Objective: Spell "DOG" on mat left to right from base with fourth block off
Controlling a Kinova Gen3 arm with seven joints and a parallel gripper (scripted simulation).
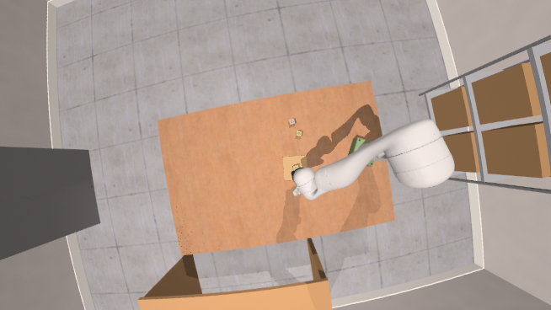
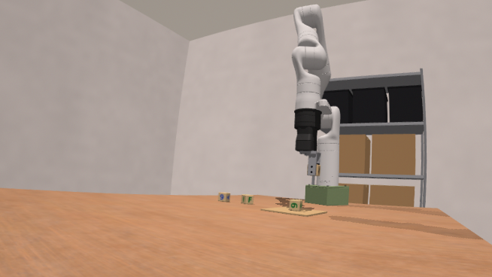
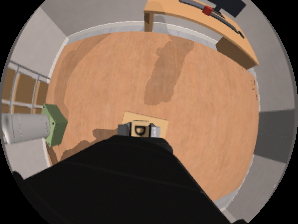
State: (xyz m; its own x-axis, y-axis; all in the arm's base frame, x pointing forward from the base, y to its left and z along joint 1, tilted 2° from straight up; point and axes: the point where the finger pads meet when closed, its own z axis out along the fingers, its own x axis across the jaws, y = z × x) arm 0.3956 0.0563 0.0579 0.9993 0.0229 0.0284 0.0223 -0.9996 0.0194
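The wooden block lies 50 mm to the right of my hand and 100 mm below it. Round my hand: green-lettered block: 60 mm behind, 240 mm to the right, 110 mm below; tan mat: 50 mm to the right, 120 mm below; blue-lettered block: 40 mm behind, 310 mm to the right, 110 mm below.
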